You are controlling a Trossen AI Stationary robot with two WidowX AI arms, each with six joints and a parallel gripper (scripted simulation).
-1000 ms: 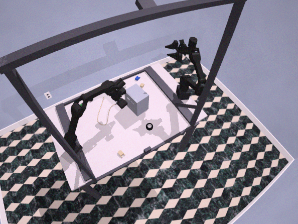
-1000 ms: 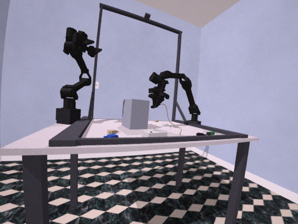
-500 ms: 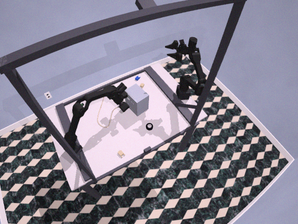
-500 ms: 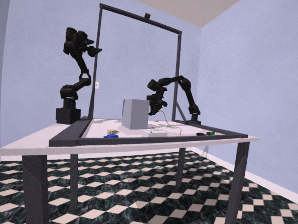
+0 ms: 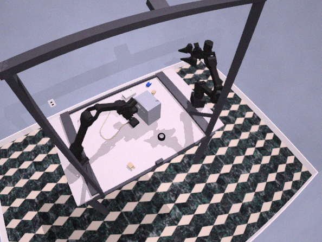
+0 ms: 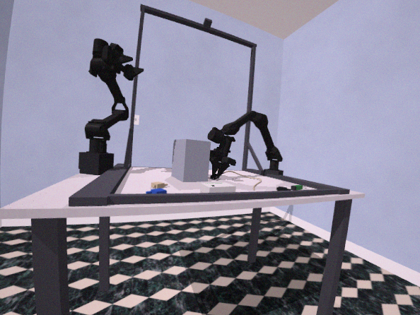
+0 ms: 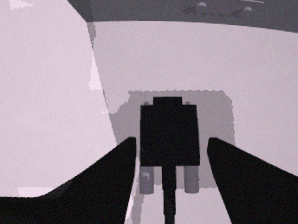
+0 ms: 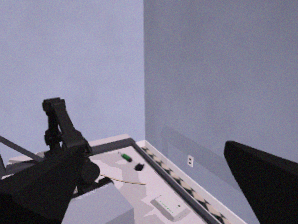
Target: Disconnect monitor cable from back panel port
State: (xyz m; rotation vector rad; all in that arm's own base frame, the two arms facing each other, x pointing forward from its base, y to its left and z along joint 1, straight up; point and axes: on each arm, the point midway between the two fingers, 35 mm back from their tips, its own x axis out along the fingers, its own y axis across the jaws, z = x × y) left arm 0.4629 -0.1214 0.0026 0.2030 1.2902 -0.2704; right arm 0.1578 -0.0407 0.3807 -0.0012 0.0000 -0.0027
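The grey box lies 150 mm to the right of my left hand and 40 mm above it.
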